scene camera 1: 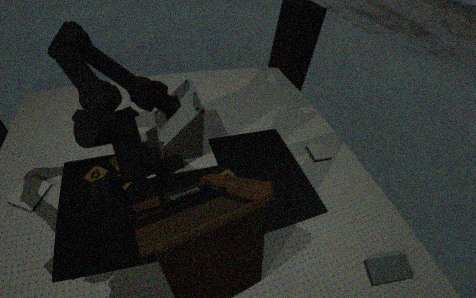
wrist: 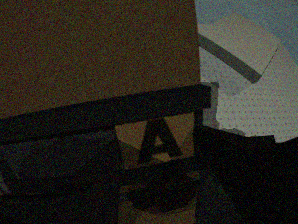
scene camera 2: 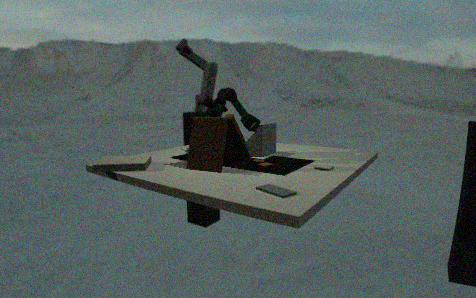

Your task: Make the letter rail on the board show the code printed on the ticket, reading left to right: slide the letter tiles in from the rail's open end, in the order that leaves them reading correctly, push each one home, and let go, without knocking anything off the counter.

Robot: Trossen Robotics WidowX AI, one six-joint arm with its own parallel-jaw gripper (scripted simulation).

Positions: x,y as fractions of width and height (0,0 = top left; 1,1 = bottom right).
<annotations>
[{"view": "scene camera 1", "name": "brown board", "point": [0.45,0.79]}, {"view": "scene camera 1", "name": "black mat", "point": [0.20,0.79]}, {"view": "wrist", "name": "my gripper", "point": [0.53,0.61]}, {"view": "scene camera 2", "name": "brown board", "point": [0.45,0.46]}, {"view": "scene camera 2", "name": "black mat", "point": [0.59,0.56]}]
</annotations>
